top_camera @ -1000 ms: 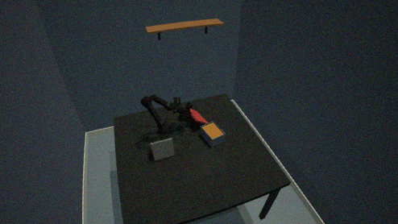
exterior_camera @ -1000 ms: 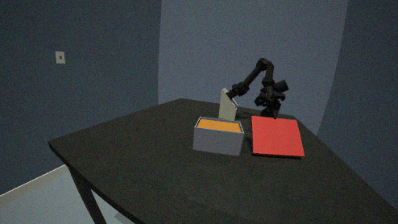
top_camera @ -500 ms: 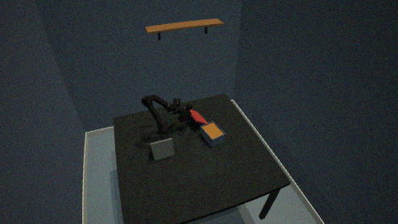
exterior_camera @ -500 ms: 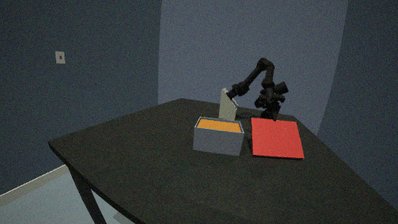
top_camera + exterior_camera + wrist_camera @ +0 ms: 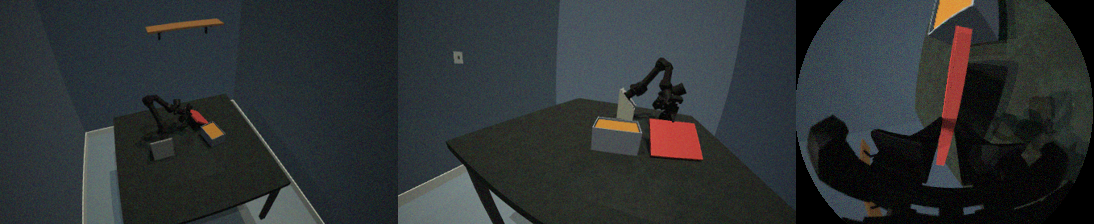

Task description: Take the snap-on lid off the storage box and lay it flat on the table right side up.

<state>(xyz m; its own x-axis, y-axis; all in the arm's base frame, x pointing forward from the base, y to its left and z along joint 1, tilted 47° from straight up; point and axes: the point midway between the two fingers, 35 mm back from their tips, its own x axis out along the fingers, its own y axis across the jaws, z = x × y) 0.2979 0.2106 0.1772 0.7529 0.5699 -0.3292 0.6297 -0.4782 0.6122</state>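
Now: the lid 7 cm ahead of my gripper tip, 1 cm to the left of it and 5 cm below it. The rest, counted from my gripper tip: storage box (11 cm ahead, 25 cm to the right, 6 cm below).
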